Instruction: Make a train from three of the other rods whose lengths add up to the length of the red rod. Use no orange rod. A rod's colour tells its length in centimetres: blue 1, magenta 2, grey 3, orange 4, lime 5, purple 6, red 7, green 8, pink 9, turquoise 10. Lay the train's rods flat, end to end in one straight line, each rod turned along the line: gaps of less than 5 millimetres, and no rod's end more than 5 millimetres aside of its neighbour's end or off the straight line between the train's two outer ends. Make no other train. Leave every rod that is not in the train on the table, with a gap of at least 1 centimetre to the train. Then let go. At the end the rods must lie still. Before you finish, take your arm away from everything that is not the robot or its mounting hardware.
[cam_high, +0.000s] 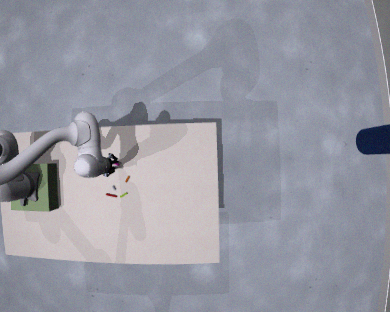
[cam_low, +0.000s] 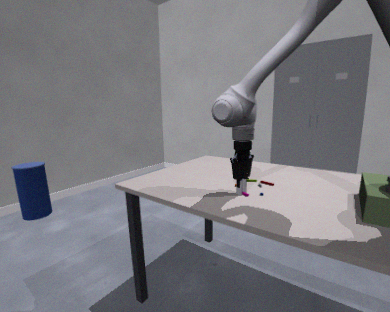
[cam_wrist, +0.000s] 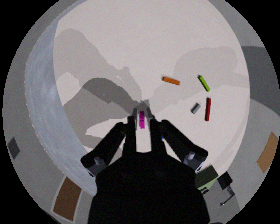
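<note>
Now: the grey rod 10 mm behind my hand, 150 mm to the right of it and 30 mm below it. The rest, counted from my hand: orange rod: 70 mm ahead, 80 mm to the right, 30 mm below; then lime rod: 50 mm ahead, 180 mm to the right, 30 mm below; then blue rod: 80 mm behind, 40 mm to the right, 30 mm below.
</note>
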